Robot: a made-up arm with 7 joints. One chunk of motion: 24 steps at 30 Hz.
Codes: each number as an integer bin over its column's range. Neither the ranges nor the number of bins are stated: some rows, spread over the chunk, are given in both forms.
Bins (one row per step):
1: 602 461 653 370 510 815
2: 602 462 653 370 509 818
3: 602 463 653 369 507 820
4: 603 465 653 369 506 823
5: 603 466 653 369 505 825
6: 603 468 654 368 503 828
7: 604 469 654 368 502 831
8: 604 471 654 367 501 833
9: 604 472 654 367 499 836
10: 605 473 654 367 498 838
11: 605 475 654 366 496 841
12: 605 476 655 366 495 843
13: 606 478 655 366 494 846
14: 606 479 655 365 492 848
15: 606 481 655 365 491 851
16: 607 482 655 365 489 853
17: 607 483 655 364 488 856
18: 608 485 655 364 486 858
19: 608 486 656 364 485 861
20: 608 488 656 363 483 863
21: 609 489 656 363 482 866
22: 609 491 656 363 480 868
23: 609 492 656 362 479 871
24: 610 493 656 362 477 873
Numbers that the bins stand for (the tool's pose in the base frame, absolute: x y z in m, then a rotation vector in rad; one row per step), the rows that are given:
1: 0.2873 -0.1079 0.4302 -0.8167 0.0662 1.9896
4: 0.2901 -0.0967 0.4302 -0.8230 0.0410 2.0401
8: 0.2929 -0.0799 0.4330 -0.8356 0.0095 2.1032
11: 0.2957 -0.0687 0.4330 -0.8419 -0.0221 2.1536
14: 0.2985 -0.0575 0.4358 -0.8482 -0.0473 2.1977
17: 0.3013 -0.0462 0.4358 -0.8545 -0.0725 2.2482
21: 0.3069 -0.0294 0.4386 -0.8608 -0.1104 2.3113
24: 0.3097 -0.0182 0.4386 -0.8671 -0.1419 2.3554
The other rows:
2: 0.2873 -0.1051 0.4302 -0.8167 0.0599 2.0086
3: 0.2873 -0.1023 0.4302 -0.8230 0.0473 2.0212
5: 0.2901 -0.0939 0.4302 -0.8230 0.0347 2.0527
6: 0.2901 -0.0883 0.4330 -0.8293 0.0221 2.0716
7: 0.2929 -0.0855 0.4330 -0.8293 0.0158 2.0905
9: 0.2929 -0.0771 0.4330 -0.8356 -0.0032 2.1221
10: 0.2957 -0.0743 0.4330 -0.8356 -0.0095 2.1347
12: 0.2957 -0.0659 0.4358 -0.8419 -0.0284 2.1662
13: 0.2985 -0.0603 0.4358 -0.8419 -0.0347 2.1851
15: 0.2985 -0.0519 0.4358 -0.8482 -0.0536 2.2167
16: 0.3013 -0.0490 0.4358 -0.8482 -0.0662 2.2293
18: 0.3041 -0.0406 0.4358 -0.8545 -0.0851 2.2608
19: 0.3041 -0.0378 0.4386 -0.8545 -0.0914 2.2797
20: 0.3041 -0.0322 0.4386 -0.8608 -0.1041 2.2923
22: 0.3069 -0.0238 0.4386 -0.8608 -0.1230 2.3239
23: 0.3069 -0.0210 0.4386 -0.8671 -0.1293 2.3428

